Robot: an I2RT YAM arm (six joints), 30 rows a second.
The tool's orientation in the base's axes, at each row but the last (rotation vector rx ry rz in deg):
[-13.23, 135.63, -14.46]
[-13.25, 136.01, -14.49]
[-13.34, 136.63, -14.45]
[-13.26, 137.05, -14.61]
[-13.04, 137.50, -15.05]
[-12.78, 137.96, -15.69]
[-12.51, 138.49, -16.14]
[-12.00, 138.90, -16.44]
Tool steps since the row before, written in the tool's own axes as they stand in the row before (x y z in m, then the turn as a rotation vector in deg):
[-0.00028, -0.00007, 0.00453, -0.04, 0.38, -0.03]
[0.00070, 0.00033, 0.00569, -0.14, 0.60, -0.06]
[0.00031, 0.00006, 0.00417, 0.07, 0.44, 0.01]
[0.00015, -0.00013, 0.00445, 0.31, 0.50, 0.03]
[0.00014, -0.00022, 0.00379, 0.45, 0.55, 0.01]
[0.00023, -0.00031, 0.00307, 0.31, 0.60, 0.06]
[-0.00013, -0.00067, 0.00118, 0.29, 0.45, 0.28]
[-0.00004, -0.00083, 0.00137, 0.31, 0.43, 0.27]
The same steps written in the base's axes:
[0.00334, -0.00052, -0.00303, -0.03, 0.38, -0.05]
[0.00338, -0.00051, -0.00462, 0.00, 0.62, -0.01]
[0.00260, -0.00050, -0.00324, -0.09, 0.41, -0.16]
[0.00290, -0.00069, -0.00331, -0.25, 0.41, -0.34]
[0.00245, -0.00072, -0.00281, -0.38, 0.42, -0.43]
[0.00189, -0.00077, -0.00233, -0.24, 0.50, -0.39]
[0.00092, -0.00078, -0.00062, -0.07, 0.33, -0.50]
[0.00098, -0.00100, -0.00078, -0.09, 0.30, -0.50]

